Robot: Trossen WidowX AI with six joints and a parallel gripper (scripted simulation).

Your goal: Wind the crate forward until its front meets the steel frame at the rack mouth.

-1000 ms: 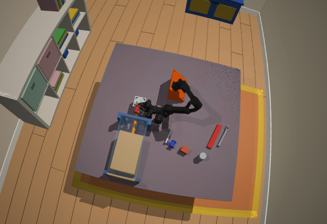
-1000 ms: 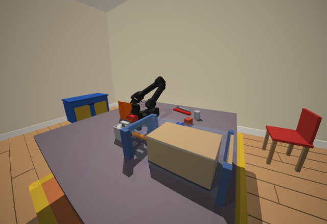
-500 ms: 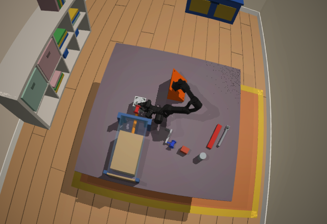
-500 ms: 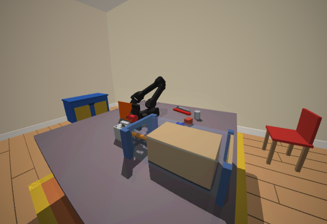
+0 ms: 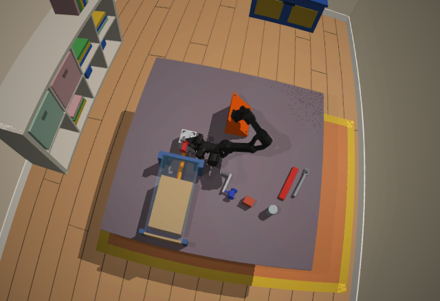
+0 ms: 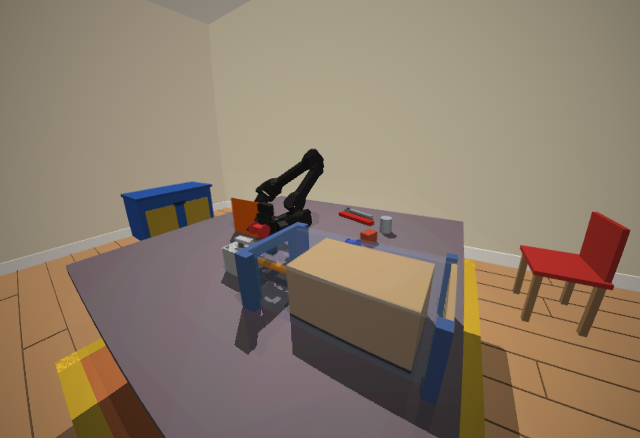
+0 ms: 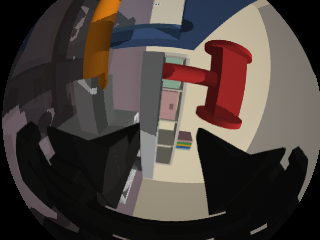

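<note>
The winch handle is 1 cm to the left of my gripper tip, 1 cm below it and 1 cm ahead of it. The rest, counted from my gripper tip: blue frame 11 cm ahead, 3 cm below, 2 cm to the left; then grey winch 10 cm below, 6 cm behind, 1 cm to the right; then red grip 5 cm ahead, 2 cm above, 1 cm to the left.
</note>
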